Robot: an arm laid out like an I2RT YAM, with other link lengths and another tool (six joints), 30 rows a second.
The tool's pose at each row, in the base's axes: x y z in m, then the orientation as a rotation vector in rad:
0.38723, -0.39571, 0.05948, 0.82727, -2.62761, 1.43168
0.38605, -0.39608, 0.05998, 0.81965, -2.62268, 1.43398
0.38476, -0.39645, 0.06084, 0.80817, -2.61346, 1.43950
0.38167, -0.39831, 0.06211, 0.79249, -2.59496, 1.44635
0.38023, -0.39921, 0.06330, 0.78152, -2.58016, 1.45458
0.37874, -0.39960, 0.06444, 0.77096, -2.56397, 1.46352
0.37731, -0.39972, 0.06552, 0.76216, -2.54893, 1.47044
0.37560, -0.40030, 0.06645, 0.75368, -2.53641, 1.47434
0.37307, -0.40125, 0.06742, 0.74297, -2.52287, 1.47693
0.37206, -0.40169, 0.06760, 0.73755, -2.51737, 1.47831
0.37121, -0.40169, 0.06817, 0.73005, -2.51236, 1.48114
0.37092, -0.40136, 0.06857, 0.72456, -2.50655, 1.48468
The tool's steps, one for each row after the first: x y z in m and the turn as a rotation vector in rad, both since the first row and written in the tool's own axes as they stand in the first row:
0.00131, 0.00001, -0.00025, 0.00128, 0.00701, 0.00100
0.00282, -0.00021, -0.00073, 0.00475, 0.01841, 0.00201
0.00662, -0.00055, -0.00065, 0.00957, 0.03834, 0.00004
0.00858, -0.00118, -0.00093, 0.01550, 0.05284, -0.00152
0.01034, -0.00153, -0.00159, 0.02215, 0.06791, -0.00380
0.01192, -0.00175, -0.00243, 0.02755, 0.08168, -0.00662
0.01389, -0.00191, -0.00287, 0.03075, 0.09415, -0.00885
0.01674, -0.00189, -0.00322, 0.03306, 0.10880, -0.01090
0.01785, -0.00175, -0.00319, 0.03416, 0.11522, -0.01116
0.01874, -0.00179, -0.00370, 0.03606, 0.12200, -0.00986
0.01895, -0.00182, -0.00425, 0.03869, 0.12815, -0.00973

